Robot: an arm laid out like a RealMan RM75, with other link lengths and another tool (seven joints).
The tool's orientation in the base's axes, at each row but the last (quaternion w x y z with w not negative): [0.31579 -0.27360 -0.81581 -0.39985]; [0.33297 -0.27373 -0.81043 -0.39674]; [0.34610 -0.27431 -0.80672 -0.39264]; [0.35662 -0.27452 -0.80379 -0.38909]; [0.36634 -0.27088 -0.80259 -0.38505]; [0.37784 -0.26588 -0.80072 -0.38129]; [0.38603 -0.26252 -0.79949 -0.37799]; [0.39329 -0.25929 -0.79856 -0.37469]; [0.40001 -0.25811 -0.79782 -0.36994]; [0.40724 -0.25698 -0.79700 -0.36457]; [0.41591 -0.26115 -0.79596 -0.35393]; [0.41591 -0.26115 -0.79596 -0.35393]
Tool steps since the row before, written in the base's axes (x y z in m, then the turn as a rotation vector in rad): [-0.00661 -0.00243 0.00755 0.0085 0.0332 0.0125]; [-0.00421 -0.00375 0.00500 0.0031 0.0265 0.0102]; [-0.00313 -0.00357 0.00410 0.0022 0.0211 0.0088]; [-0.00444 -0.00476 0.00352 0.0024 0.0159 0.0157]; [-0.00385 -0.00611 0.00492 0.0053 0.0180 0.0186]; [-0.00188 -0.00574 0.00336 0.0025 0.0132 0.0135]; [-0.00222 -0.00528 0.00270 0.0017 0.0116 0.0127]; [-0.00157 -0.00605 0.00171 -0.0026 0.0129 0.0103]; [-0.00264 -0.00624 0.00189 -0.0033 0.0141 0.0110]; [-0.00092 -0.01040 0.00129 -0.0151 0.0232 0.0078]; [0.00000 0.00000 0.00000 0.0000 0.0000 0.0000]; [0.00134 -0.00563 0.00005 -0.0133 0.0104 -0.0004]
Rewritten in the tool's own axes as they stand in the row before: [0.00937 -0.00229 -0.00368 0.0101 0.0295 0.0189]; [0.00576 -0.00268 -0.00405 0.0105 0.0211 0.0161]; [0.00447 -0.00235 -0.00372 0.0091 0.0169 0.0126]; [0.00463 -0.00428 -0.00387 0.0135 0.0172 0.0052]; [0.00524 -0.00410 -0.00567 0.0145 0.0216 0.0046]; [0.00300 -0.00323 -0.00533 0.0113 0.0148 0.0040]; [0.00278 -0.00354 -0.00446 0.0109 0.0130 0.0034]; [0.00156 -0.00398 -0.00487 0.0115 0.0098 0.0073]; [0.00229 -0.00484 -0.00456 0.0126 0.0102 0.0082]; [0.00040 -0.00643 -0.00831 0.0172 0.0062 0.0222]; [0.00000 0.00000 0.00000 0.0000 0.0000 0.0000]; [-0.00133 -0.00248 -0.00505 0.0078 -0.0032 0.0146]
